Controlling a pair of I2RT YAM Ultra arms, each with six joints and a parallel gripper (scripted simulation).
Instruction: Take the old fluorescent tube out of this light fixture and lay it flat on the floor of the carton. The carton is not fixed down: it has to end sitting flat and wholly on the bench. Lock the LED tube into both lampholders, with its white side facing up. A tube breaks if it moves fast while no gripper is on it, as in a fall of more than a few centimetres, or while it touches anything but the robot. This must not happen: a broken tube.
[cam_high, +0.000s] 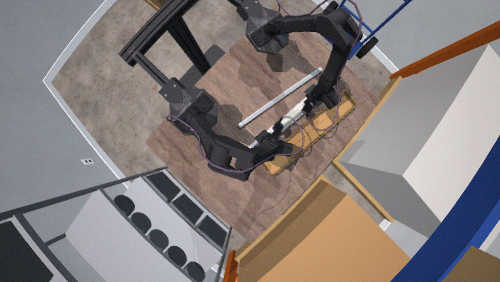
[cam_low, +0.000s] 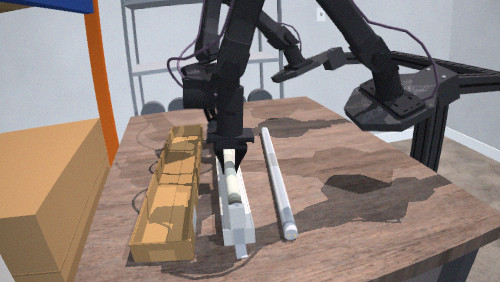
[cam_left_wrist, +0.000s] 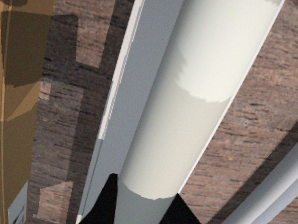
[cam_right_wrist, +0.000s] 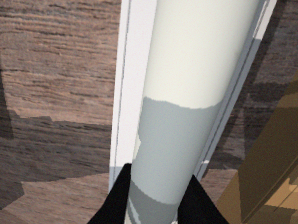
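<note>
Right now the old fluorescent tube is 12 cm to the right of my left hand and 2 cm behind it. From my left hand the other things lie so: LED tube: 14 cm behind, 8 cm to the right, 5 cm below; then carton: 13 cm to the right, 12 cm ahead, 4 cm below; then grey light fixture: 12 cm to the right, 2 cm behind, 1 cm below.
</note>
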